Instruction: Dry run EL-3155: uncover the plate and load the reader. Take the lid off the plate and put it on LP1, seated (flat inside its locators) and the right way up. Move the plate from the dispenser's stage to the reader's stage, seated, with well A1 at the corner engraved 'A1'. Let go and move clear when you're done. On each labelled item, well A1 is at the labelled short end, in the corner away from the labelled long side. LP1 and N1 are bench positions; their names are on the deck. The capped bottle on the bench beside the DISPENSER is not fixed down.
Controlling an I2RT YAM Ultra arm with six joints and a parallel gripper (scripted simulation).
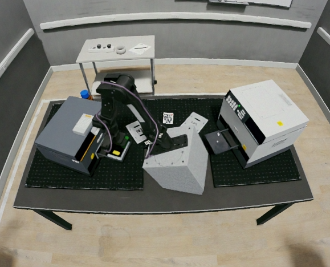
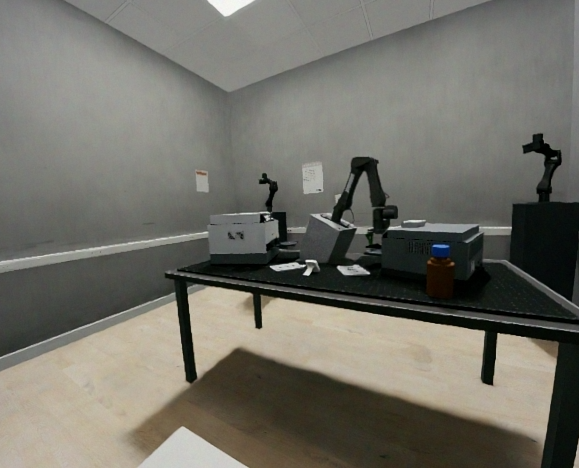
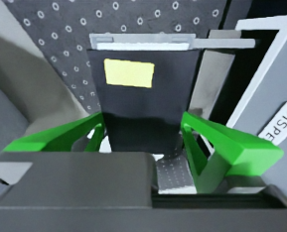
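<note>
Right now the well plate is 3 cm below my hand. From my hand the other things lie so: dark lid: right at my hand; capped brown bottle: 38 cm ahead, 28 cm to the left; LP1 pad: 24 cm ahead, 46 cm to the right, 11 cm below.
</note>
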